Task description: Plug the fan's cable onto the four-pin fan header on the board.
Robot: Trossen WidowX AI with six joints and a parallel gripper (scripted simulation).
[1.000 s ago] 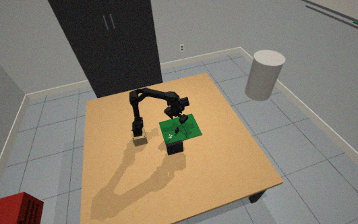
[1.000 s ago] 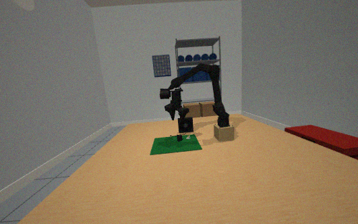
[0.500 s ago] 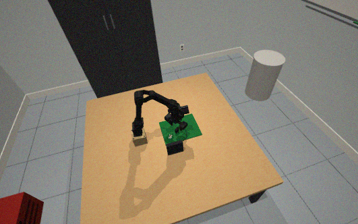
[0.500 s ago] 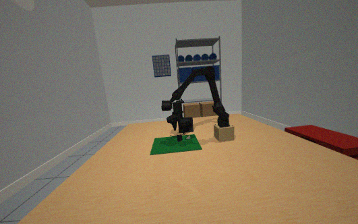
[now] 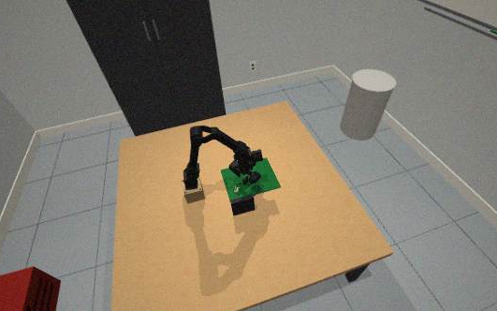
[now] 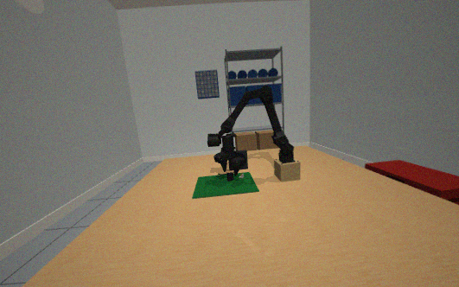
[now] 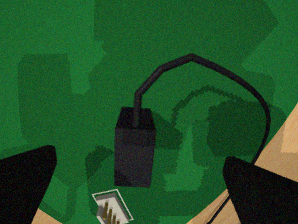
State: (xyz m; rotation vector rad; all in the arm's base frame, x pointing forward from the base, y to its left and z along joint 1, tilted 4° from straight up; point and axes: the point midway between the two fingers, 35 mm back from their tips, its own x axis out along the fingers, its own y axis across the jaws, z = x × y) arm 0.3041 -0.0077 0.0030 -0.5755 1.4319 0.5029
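My gripper tip is now 2 cm above the black fan plug and 1 cm to the right of it. From my gripper tip the other things lie so: black fan 17 cm to the right, 5 cm behind, 2 cm above; then green board 5 cm below, 4 cm to the left, 3 cm ahead; then fan header 6 cm behind, 4 cm below, 3 cm to the right.
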